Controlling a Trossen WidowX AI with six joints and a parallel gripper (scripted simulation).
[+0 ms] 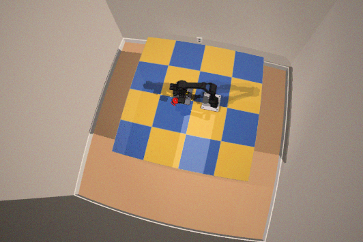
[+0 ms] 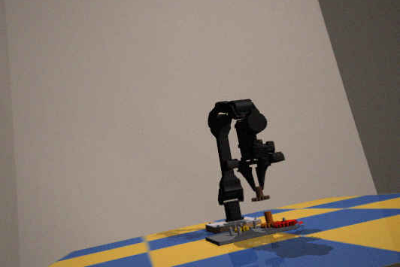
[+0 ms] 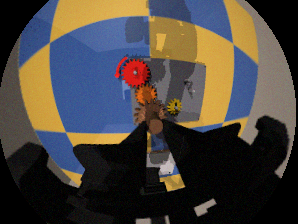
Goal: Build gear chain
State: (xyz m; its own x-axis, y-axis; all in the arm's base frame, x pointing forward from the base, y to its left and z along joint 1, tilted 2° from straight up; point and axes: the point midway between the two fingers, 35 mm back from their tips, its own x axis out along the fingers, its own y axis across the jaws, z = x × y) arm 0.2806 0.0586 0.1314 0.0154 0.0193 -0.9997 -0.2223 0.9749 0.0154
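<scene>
Right now the yellow gear is 70 mm to the right of my gripper tip and 90 mm below it. Round my gripper tip: red arrow: 80 mm ahead, 70 mm to the left, 100 mm below; red gear: 70 mm ahead, 40 mm to the left, 90 mm below; orange gear: 20 mm ahead, 10 mm to the left, 80 mm below.
</scene>
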